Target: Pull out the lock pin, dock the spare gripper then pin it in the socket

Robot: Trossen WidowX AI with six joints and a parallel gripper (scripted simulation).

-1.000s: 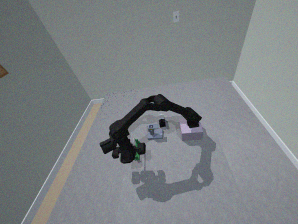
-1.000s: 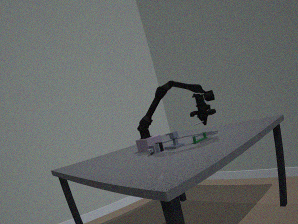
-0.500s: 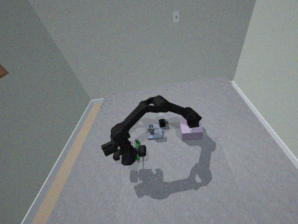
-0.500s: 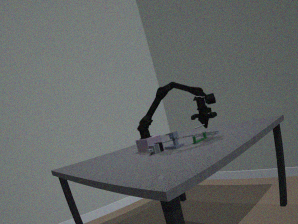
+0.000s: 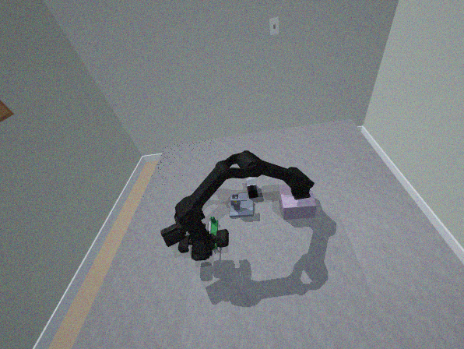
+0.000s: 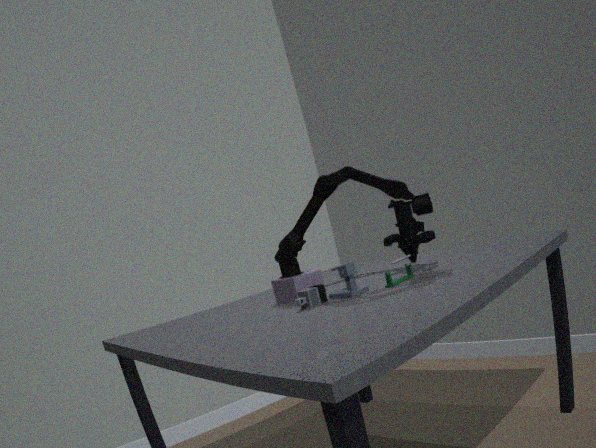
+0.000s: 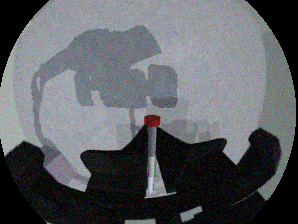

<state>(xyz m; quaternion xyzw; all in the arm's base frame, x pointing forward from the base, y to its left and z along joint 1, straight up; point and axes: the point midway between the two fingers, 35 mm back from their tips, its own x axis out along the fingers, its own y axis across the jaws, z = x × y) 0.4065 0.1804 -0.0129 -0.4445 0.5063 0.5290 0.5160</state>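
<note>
Right now the green cradle is 100 mm to the right of my gripper tip and 20 mm below it. Also, from my gripper tip: socket: 210 mm to the right, 130 mm behind, 10 mm above; spare gripper: 320 mm to the right, 200 mm behind, 10 mm below.
</note>
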